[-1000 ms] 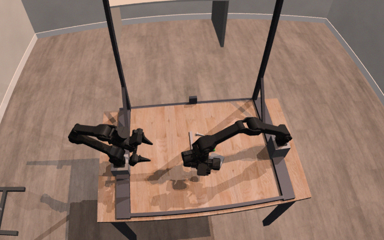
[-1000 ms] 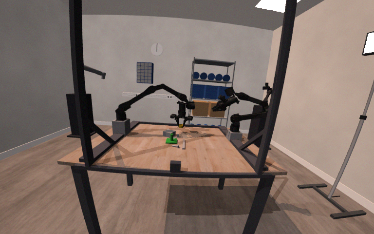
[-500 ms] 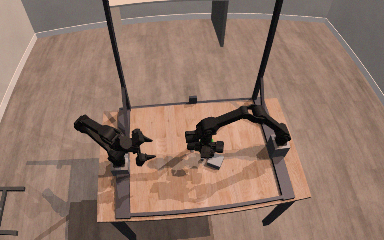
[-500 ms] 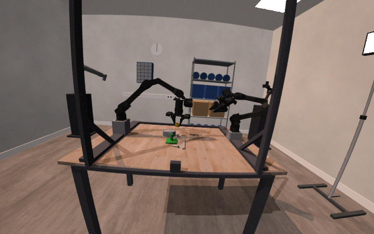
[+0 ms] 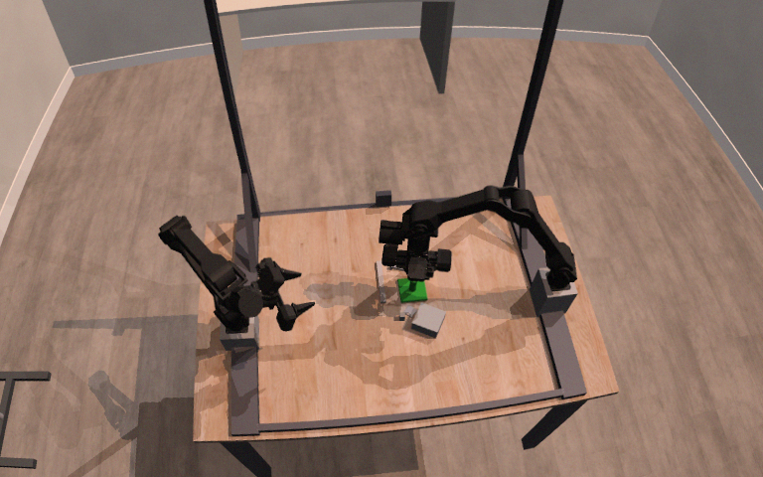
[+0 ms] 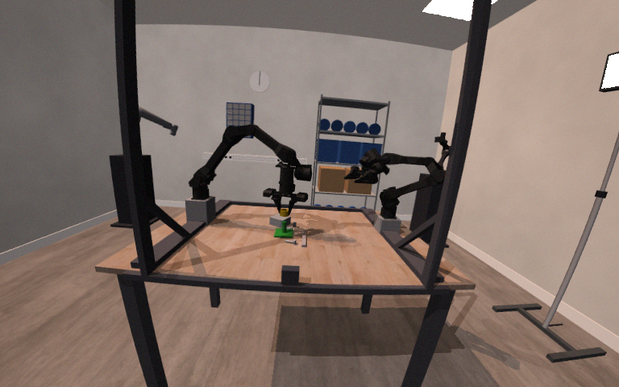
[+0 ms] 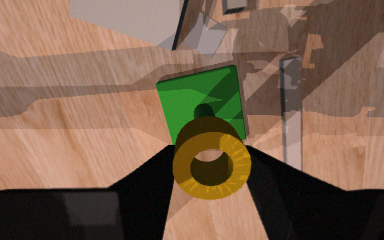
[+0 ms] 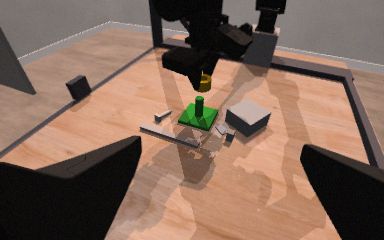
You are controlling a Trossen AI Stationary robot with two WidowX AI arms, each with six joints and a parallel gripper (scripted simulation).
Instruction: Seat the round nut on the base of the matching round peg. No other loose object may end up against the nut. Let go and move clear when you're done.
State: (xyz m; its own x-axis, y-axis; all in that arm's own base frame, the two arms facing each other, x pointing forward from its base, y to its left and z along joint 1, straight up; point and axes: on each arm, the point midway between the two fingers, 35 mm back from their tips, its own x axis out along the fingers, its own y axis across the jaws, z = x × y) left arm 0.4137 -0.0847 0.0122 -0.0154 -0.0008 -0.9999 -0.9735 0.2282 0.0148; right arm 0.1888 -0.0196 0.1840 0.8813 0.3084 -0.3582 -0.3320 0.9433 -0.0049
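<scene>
My left hand is 120 mm above the grey bolt, 90 mm past it and 40 mm to the left of it. From my left hand the other things lie so: grey bar (120 mm below, 90 mm to the right, 40 mm behind); grey block (110 mm below, 110 mm ahead, 30 mm to the left).
</scene>
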